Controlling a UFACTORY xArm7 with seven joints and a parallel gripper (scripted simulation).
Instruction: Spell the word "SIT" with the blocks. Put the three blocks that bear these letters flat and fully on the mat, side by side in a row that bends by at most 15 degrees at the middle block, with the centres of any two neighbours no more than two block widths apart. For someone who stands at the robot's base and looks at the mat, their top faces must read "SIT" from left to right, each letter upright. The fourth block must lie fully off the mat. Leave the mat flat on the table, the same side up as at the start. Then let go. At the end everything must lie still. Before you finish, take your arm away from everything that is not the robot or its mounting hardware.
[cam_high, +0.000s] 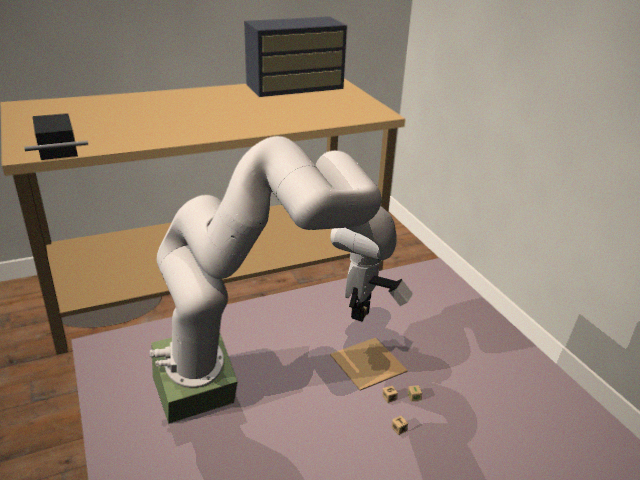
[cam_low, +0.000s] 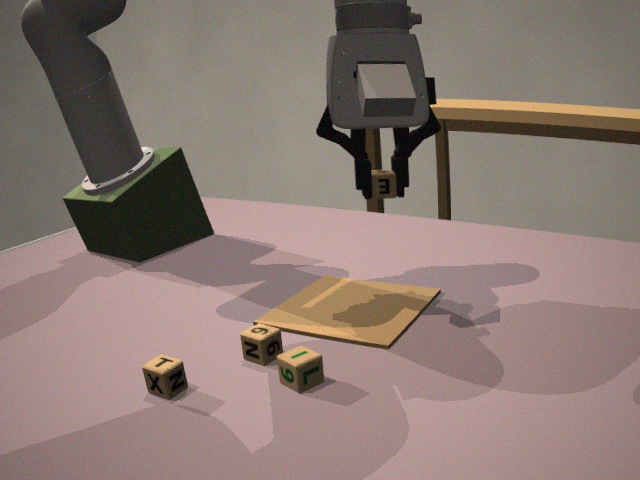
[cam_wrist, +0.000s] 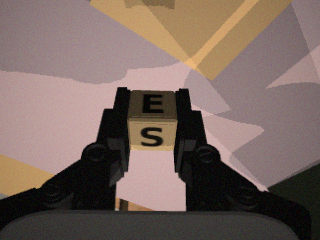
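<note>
My hand is 120 mm above the tan mat, 60 mm to the left of it and 10 mm short of it. Also, from my hand: wooden block (280 mm to the right, 110 mm below, 10 mm ahead).
</note>
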